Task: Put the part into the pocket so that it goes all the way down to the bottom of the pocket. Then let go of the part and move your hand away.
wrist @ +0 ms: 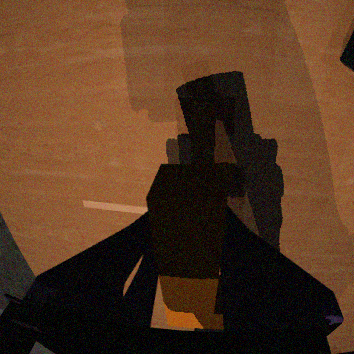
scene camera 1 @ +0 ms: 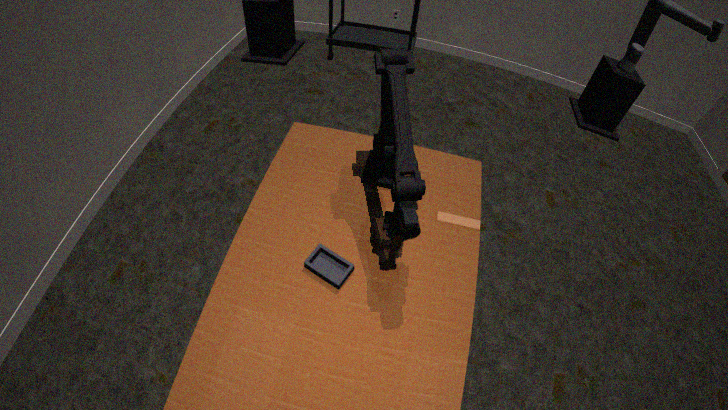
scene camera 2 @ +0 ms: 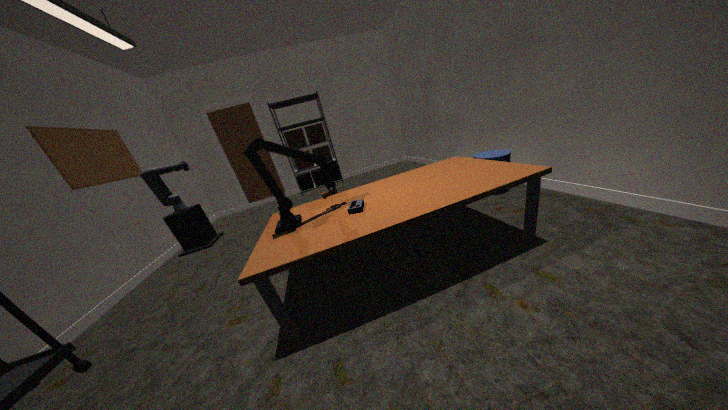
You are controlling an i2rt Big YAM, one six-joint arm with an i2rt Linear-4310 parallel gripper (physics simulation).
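Places are measured from the arm's base along level axes (x right, y ahead, z up), in centimetres.
Pixels of known places: gripper, between the fingertips: (wrist: 191, 211) (scene camera 1: 396, 240) (scene camera 2: 333, 193); arm's base, origin of its link: (scene camera 1: 385, 168) (scene camera 2: 288, 221).
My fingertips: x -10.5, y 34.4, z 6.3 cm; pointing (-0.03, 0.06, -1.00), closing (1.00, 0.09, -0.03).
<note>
Ahead of a thing's pixels: the offset from my fingertips to its middle. Level surfaces: height alone.
The part {dy -2.5, dx +1.7, dz +1.4 cm} (wrist: 189, 235) (scene camera 2: 327, 194), a dark orange-brown block, is between the two fingers of my gripper (wrist: 191, 211) (scene camera 2: 330, 189), which is shut on it. Its lower stretch shows brighter orange in the wrist view. In the scene camera 2 view it hangs above the table, apart from its shadow. In the scene camera 1 view the arm and dark shadows mostly hide the gripper and part. The pocket block {dy +11.5, dx +19.3, dz -7.3 cm} (scene camera 1: 337, 254) (scene camera 2: 356, 206), a grey rectangular tray with a raised rim, lies beside the gripper; its recess shows no part in it. A dark corner of it (wrist: 349, 54) shows at the wrist view's right edge.
The wooden table {dz -9.1 cm} (scene camera 1: 305, 346) (scene camera 2: 433, 188) carries the arm's base (scene camera 2: 286, 224) near one end. A pale strip (scene camera 1: 458, 220) (wrist: 112, 206) lies near one table edge. A shelf rack (scene camera 2: 292, 101), a cart (scene camera 1: 371, 36) and another arm on a pedestal (scene camera 1: 611, 94) (scene camera 2: 191, 229) stand away from the table.
</note>
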